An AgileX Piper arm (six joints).
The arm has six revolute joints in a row. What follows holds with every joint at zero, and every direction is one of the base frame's.
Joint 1 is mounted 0.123 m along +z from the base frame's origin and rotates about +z.
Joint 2 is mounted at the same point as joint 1 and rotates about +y.
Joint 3 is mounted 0.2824 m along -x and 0.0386 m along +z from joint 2 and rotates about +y.
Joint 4 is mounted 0.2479 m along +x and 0.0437 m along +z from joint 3 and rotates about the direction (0.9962, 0, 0.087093).
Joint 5 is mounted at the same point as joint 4 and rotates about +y.
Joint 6 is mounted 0.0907 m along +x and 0.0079 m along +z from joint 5 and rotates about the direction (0.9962, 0, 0.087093).
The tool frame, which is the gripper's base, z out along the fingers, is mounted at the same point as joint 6; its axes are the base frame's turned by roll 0, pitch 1.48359 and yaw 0 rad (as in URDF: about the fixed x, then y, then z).
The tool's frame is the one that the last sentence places.
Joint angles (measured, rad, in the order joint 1, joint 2, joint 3, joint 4, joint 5, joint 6), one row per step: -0.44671, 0.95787, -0.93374, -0.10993, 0.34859, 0.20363; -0.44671, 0.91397, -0.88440, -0.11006, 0.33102, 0.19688; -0.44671, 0.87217, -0.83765, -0.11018, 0.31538, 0.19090; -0.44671, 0.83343, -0.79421, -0.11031, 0.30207, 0.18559; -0.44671, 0.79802, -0.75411, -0.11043, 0.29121, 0.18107; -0.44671, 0.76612, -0.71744, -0.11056, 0.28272, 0.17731; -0.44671, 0.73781, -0.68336, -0.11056, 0.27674, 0.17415; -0.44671, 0.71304, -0.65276, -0.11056, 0.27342, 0.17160; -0.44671, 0.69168, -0.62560, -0.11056, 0.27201, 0.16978; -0.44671, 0.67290, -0.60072, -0.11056, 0.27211, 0.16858; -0.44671, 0.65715, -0.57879, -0.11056, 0.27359, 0.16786
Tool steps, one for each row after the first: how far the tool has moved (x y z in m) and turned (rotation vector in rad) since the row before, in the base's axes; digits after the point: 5 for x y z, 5 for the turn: -0.00938, 0.00467, -0.00629, -0.01116, -0.00771, 0.00377; -0.00875, 0.00435, -0.00645, -0.00988, -0.00678, 0.00328; -0.00794, 0.00394, -0.00649, -0.00842, -0.00523, 0.00280; -0.00710, 0.00351, -0.00649, -0.00668, -0.00341, 0.00230; -0.00627, 0.00309, -0.00639, -0.00497, -0.00155, 0.00184; -0.00545, 0.00268, -0.00652, -0.00282, 0.00127, 0.00142; -0.00471, 0.00229, -0.00628, -0.00111, 0.00342, 0.00098; -0.00402, 0.00194, -0.00591, 0.00033, 0.00478, 0.00060; -0.00351, 0.00168, -0.00573, 0.00165, 0.00612, 0.00029; -0.00294, 0.00139, -0.00535, 0.00269, 0.00722, 0.00002
